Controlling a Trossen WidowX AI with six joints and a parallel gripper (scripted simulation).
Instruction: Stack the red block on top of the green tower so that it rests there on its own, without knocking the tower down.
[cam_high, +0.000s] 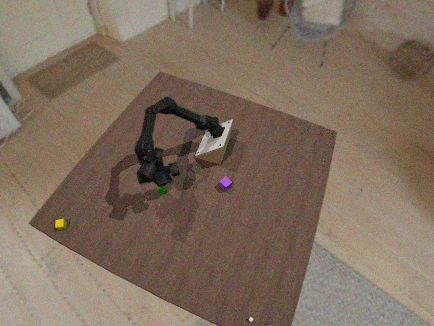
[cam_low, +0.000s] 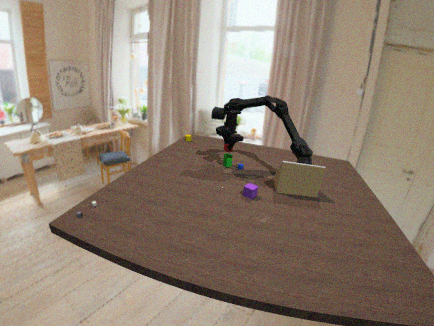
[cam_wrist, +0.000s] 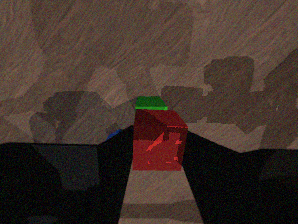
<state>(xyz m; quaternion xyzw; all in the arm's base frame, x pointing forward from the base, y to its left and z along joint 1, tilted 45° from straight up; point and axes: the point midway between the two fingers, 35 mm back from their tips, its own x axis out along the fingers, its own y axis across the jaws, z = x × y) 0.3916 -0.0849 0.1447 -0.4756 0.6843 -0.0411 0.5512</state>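
Right now the small blue block is 8 cm behind my gripper tip and 9 cm below it. The rest, counted from my gripper tip: red block 1 cm above; then purple block 15 cm behind, 29 cm to the left, 8 cm below; then yellow block 35 cm ahead, 37 cm to the right, 8 cm below.
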